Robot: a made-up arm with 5 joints.
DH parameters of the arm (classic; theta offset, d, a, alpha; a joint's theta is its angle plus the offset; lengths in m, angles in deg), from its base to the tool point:
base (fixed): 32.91 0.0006 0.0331 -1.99
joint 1: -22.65 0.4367 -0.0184 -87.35
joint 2: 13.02 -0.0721 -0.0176 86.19
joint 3: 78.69 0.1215 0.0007 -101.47
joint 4: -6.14 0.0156 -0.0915 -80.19
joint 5: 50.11 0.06 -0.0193 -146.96
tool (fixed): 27.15 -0.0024 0 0
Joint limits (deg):
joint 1: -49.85..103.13
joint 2: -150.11..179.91
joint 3: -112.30..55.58
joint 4: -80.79..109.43
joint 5: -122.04..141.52
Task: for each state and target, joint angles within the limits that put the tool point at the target. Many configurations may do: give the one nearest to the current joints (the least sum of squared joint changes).
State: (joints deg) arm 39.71 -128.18 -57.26 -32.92 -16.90
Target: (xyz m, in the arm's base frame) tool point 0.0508 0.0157 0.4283
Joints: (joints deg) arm 71.58 -139.34 -21.90 -71.62 -8.12
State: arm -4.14 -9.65 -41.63 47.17 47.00
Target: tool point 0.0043 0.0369 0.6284
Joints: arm -10.61 18.50 -88.39 73.33 40.58
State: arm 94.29 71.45 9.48 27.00 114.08
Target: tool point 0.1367 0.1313 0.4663
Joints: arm 101.52 75.87 11.53 11.38 116.38
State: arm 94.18 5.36 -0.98 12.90 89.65
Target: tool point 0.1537 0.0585 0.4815
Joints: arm 103.13 3.79 25.78 -7.92 86.58
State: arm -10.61 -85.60 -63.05 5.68 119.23
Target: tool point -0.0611 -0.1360 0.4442
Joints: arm 17.76 -51.25 -37.80 26.97 124.49
